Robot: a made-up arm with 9 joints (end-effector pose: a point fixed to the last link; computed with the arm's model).
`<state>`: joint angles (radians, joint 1 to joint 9).
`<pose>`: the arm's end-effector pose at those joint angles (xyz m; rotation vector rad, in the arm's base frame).
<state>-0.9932 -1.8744 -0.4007 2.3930 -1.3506 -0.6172 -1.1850 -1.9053 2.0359</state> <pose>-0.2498 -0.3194 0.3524 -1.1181 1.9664 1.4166</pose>
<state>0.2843 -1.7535 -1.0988 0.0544 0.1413 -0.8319 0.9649 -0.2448 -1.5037</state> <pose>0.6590 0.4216 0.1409 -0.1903 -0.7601 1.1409</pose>
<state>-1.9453 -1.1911 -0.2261 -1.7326 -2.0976 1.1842 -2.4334 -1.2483 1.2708</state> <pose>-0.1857 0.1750 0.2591 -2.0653 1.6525 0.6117</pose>
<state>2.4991 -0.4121 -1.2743 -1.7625 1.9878 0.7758 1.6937 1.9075 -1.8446</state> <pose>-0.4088 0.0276 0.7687 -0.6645 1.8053 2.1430</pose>
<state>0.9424 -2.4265 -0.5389 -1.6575 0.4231 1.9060 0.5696 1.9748 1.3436</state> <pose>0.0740 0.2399 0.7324 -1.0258 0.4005 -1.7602</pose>
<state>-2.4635 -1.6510 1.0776 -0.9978 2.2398 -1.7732 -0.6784 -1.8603 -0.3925</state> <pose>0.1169 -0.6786 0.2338 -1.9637 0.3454 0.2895</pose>
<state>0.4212 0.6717 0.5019 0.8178 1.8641 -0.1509 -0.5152 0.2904 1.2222</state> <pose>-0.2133 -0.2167 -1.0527 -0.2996 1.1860 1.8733</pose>
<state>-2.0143 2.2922 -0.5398 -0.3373 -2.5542 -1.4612 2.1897 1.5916 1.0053</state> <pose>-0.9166 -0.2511 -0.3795 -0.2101 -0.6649 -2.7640</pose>
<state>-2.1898 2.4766 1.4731 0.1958 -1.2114 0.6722 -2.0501 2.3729 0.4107</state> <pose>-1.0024 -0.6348 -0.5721 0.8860 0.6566 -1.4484</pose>
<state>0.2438 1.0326 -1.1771 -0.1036 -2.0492 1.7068 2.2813 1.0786 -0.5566</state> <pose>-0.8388 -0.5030 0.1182 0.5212 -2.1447 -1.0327</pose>
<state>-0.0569 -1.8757 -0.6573 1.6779 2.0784 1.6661 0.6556 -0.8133 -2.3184</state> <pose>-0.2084 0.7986 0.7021 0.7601 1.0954 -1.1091</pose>
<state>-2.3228 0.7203 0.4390 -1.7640 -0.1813 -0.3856 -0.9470 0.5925 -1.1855</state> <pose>-0.7513 -0.4569 0.7629 -1.6523 1.4470 0.9632</pose>
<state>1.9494 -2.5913 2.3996 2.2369 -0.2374 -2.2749 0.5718 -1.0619 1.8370</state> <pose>-0.3559 0.1204 -0.0378 0.1946 0.6873 0.7767</pose>
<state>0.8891 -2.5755 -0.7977 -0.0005 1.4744 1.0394 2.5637 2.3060 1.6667</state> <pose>0.1935 1.1448 0.0895 0.1475 -0.9294 -2.6333</pose>
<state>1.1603 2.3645 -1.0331 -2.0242 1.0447 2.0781 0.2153 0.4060 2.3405</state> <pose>-0.4855 0.5820 0.9148 -1.6058 0.9600 -1.3378</pose>
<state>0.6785 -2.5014 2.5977 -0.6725 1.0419 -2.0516 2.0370 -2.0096 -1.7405</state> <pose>-0.2873 0.4456 0.9405 0.2684 -0.8036 -1.1617</pose>
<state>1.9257 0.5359 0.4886 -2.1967 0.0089 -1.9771 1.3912 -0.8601 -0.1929</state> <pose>-0.4536 -0.4699 -0.1000 -0.7729 -1.9934 -1.0891</pose>
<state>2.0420 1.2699 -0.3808 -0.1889 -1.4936 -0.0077 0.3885 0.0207 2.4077</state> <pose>-1.1871 -0.4915 0.5006 -0.3692 1.6339 -0.2145</pose>
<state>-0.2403 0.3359 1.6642 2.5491 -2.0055 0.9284 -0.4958 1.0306 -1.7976</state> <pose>0.0410 -0.5877 0.2750 -2.0812 -0.3115 1.3822</pose>
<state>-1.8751 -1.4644 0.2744 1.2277 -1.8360 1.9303 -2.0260 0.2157 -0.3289</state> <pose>0.7337 -0.3805 0.1672 0.1536 -2.0422 0.4796</pose>
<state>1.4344 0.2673 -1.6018 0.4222 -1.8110 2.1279 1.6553 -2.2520 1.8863</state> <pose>-0.1968 -0.6108 -0.0573 0.3115 1.2259 2.6555</pose>
